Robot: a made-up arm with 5 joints.
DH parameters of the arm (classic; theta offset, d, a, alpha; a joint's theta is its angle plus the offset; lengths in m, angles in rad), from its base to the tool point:
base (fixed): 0 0.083 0 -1.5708
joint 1: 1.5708 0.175 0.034 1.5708
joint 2: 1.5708 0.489 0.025 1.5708
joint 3: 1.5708 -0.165 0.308 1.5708
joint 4: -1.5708 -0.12 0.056 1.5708
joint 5: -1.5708 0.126 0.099 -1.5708
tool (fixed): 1.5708 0.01 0 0
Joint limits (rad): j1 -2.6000..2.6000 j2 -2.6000..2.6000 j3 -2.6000..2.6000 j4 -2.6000..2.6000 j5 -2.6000..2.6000
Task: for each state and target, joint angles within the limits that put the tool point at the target. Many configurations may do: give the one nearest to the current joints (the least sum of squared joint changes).
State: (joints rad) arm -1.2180 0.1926 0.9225 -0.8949 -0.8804
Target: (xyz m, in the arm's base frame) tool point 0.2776 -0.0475 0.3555
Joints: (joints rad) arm -1.1772 0.7380 1.3451 -0.8047 -0.9227
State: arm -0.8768 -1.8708 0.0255 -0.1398 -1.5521
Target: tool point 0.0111 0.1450 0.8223
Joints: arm -1.3916 -1.1148 0.1288 -0.8995 -1.4190
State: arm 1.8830 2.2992 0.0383 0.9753 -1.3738
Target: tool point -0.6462 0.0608 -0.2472
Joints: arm 2.2423 2.1651 0.1842 0.9442 -1.3935
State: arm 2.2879 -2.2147 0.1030 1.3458 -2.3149
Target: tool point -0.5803 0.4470 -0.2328
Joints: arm 2.4902 -2.2764 0.3999 0.9684 -2.1416
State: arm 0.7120 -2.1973 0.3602 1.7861 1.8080
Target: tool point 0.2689 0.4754 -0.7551
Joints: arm 1.0072 -2.5394 0.2948 1.2730 2.1918
